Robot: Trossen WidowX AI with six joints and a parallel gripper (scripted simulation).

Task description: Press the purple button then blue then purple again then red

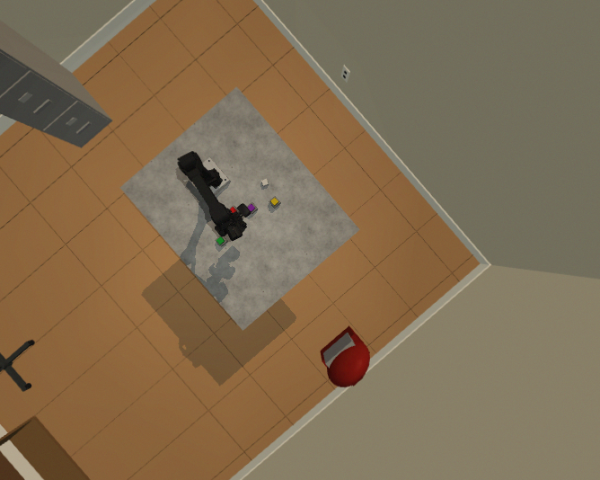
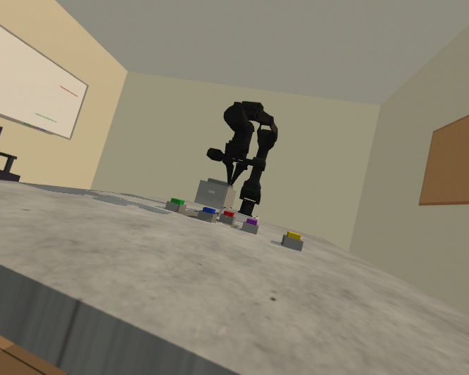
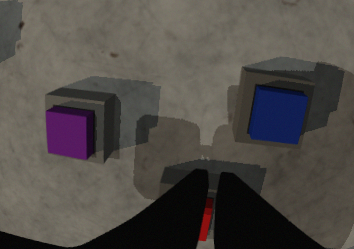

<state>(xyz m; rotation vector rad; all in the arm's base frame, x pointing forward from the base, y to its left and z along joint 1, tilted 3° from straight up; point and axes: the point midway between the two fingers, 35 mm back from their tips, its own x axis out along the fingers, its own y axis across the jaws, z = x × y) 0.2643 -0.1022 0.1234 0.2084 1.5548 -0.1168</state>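
The blue button lies 90 mm below my gripper tip, 40 mm to the right of it and 10 mm behind it. Round my gripper tip: purple button (100 mm to the left, 90 mm below, 10 mm behind); green button (160 mm to the right, 90 mm below, 40 mm behind); red button (90 mm below, 80 mm behind, 20 mm to the left).
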